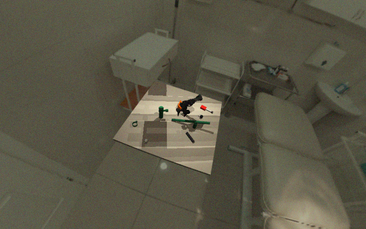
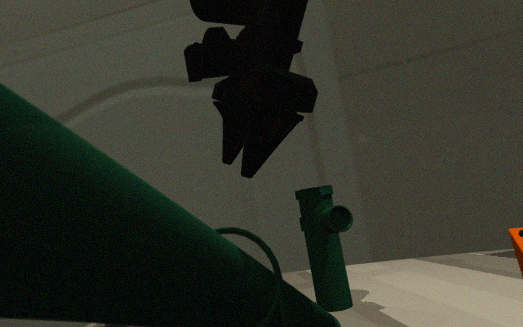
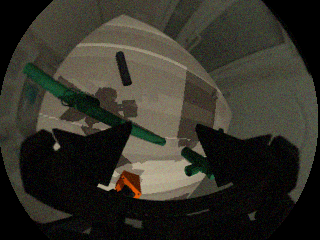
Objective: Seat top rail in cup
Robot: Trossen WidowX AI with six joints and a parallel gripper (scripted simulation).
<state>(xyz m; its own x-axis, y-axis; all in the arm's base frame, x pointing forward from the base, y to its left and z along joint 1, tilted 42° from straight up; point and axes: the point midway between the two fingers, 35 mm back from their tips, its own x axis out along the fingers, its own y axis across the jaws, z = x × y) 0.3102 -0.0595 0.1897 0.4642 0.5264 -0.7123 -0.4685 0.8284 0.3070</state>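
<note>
The rail-end cup is 80 mm behind my gripper tip, 240 mm to the right of it and 80 mm below it. Also, from my gripper tip: small white part: 410 mm ahead, 330 mm to the right, 200 mm below; then loop cap: 60 mm behind, 220 mm to the left, 120 mm below; then black cylinder: 130 mm ahead, 200 mm to the left, 210 mm below.
</note>
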